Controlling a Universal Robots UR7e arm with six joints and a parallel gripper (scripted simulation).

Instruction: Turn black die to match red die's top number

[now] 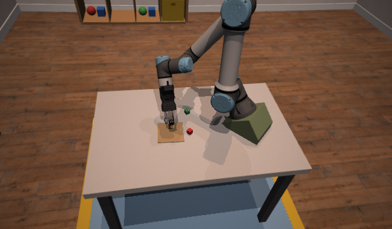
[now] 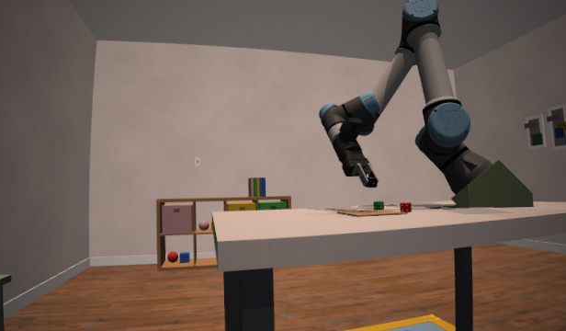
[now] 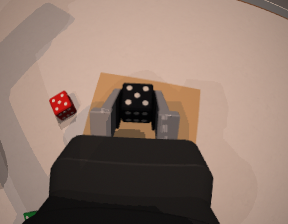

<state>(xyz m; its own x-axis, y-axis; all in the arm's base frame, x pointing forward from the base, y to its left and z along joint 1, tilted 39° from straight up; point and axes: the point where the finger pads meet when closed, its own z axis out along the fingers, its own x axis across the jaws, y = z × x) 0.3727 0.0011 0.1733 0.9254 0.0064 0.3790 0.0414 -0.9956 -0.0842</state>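
Right now the black die is 1 cm to the left of my hand and 1 cm below it. The rest, counted from my hand: red die (9 cm behind, 5 cm to the left, 8 cm below); green die (14 cm behind, 10 cm to the right, 8 cm below); tan mat (9 cm below).
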